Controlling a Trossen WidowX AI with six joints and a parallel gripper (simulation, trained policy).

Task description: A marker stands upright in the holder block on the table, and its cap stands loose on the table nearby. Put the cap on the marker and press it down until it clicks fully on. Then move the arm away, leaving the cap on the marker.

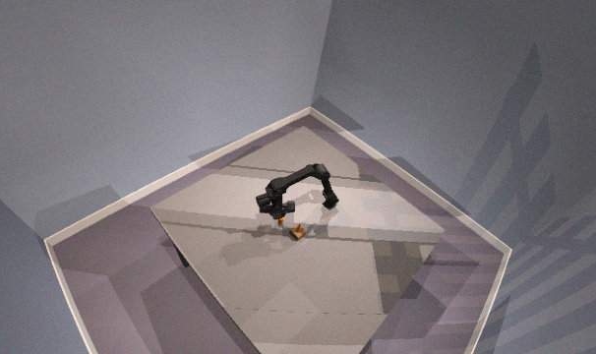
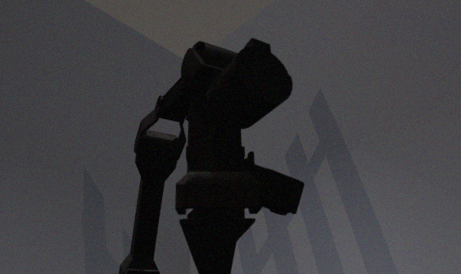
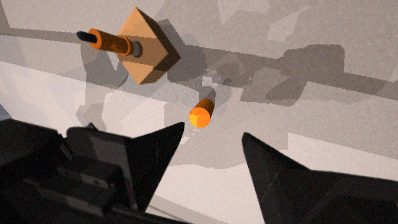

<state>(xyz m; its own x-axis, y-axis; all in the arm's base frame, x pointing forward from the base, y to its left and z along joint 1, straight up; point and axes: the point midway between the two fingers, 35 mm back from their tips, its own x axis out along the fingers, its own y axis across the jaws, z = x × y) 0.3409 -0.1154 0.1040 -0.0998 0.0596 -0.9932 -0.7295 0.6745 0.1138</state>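
Now: gripper tip 4 cm above the orange cap, 2 cm to the right of it and 1 cm past it.
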